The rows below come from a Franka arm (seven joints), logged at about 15 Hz.
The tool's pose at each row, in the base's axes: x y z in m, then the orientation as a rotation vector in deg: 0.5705, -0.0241, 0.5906, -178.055, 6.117, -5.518; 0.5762, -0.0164, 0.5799, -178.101, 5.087, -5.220; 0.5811, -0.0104, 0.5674, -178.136, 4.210, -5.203; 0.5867, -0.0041, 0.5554, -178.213, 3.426, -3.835; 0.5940, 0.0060, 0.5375, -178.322, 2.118, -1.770; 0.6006, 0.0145, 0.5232, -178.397, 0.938, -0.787
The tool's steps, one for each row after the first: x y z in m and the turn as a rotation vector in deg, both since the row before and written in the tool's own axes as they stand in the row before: 0.0045, -0.0077, 0.0113, 0.009, -0.202, -0.660; 0.0038, -0.0059, 0.0129, 0.004, -0.020, -0.564; 0.0046, -0.0062, 0.0125, -0.032, -0.887, -0.492; 0.0061, -0.0098, 0.0185, -0.064, -1.339, -0.823; 0.0061, -0.0082, 0.0147, -0.058, -0.642, -0.750
